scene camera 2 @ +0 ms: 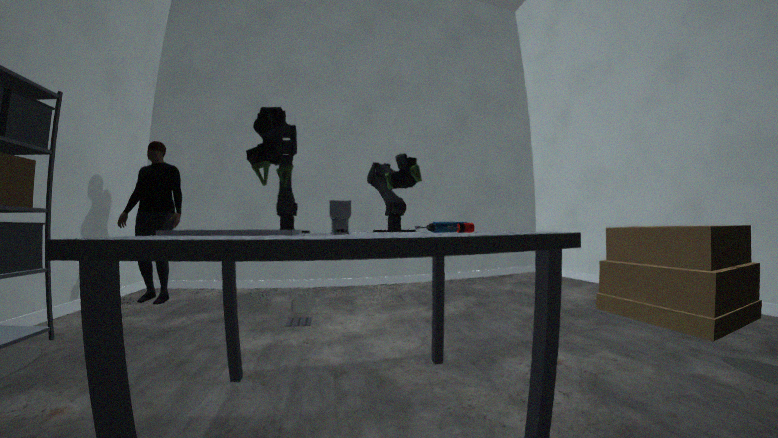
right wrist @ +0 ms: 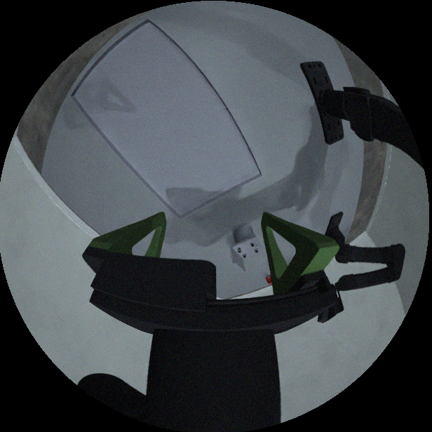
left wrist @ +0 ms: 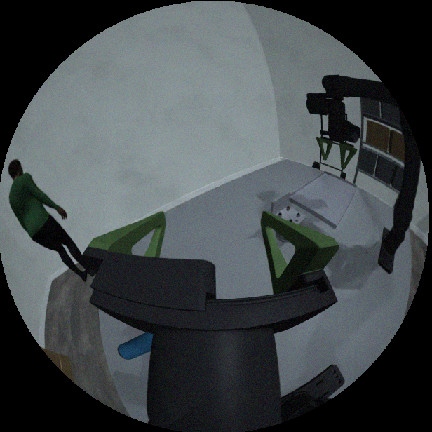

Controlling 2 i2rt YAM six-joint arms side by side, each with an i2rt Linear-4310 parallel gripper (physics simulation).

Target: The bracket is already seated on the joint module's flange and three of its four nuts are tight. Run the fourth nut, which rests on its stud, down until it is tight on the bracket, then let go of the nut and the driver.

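Places are measured from the left arm's base along level axes (x ahead, y right, z down), in millimetres.
Pixels of known places: left gripper, between the fingertips: (scene camera 2: pixel 398 174); right gripper, between the fingertips: (scene camera 2: pixel 275 186).
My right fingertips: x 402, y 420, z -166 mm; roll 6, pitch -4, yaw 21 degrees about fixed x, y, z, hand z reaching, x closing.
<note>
Behind a point stands the place of what it marks.
The grey bracket (scene camera 2: pixel 340 208) {x 419, y 188, z -85 mm} (left wrist: pixel 289 215) (right wrist: pixel 247 250) sits on the joint module (scene camera 2: pixel 340 225) {x 412, y 189, z -29 mm} (right wrist: pixel 243 231), with dark nuts or stud ends on its face. They are too small to tell how tight each is. A blue driver (scene camera 2: pixel 442 227) {x 270, y -176, z -19 mm} (left wrist: pixel 135 346) lies on the table, at the lower left in the left wrist view. A red tool part (scene camera 2: pixel 467 227) {x 336, y -255, z -18 mm} (right wrist: pixel 269 279) shows beside it. My left gripper (scene camera 2: pixel 402 176) {x 296, y -8, z -218 mm} (left wrist: pixel 212 216) is open and empty, raised above the table and away from the bracket. My right gripper (scene camera 2: pixel 273 176) {x 402, y 420, z -166 mm} (left wrist: pixel 332 163) (right wrist: pixel 213 217) is open and empty, high above the table.
A flat grey tray or board (scene camera 2: pixel 228 232) {x 554, y 501, z -9 mm} (left wrist: pixel 325 197) (right wrist: pixel 165 110) lies on the table (scene camera 2: pixel 326 247) {x 783, y 152, z 16 mm} near the bracket. A person in black (scene camera 2: pixel 157 190) stands behind the table. A person in green (left wrist: pixel 30 205) shows in the left wrist view. Boxes (scene camera 2: pixel 658 247) are stacked at the right.
</note>
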